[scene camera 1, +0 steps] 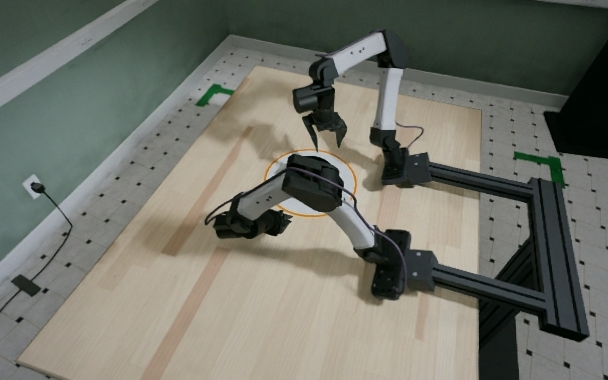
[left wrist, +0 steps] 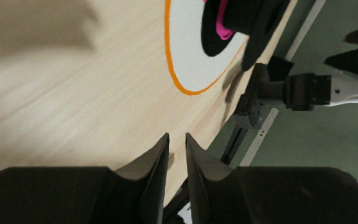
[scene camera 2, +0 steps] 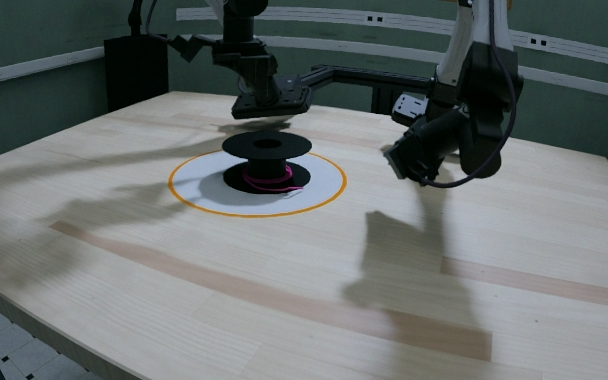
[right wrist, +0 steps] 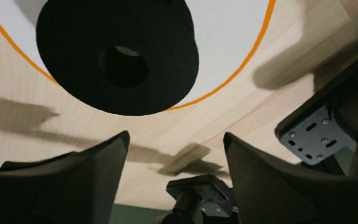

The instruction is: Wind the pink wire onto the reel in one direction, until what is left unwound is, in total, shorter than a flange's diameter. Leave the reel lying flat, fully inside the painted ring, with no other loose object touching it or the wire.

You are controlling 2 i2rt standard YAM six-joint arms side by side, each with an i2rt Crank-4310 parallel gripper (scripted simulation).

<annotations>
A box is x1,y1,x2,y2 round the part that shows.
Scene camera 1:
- my right gripper: [302,106,347,151]
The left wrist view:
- my left gripper: [0,132,357,223]
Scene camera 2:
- my left gripper: [383,110,458,176]
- my right gripper: [211,12,269,95]
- black reel: [222,131,311,193]
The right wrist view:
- my right gripper: [0,130,357,223]
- black reel: [35,0,198,115]
</annotations>
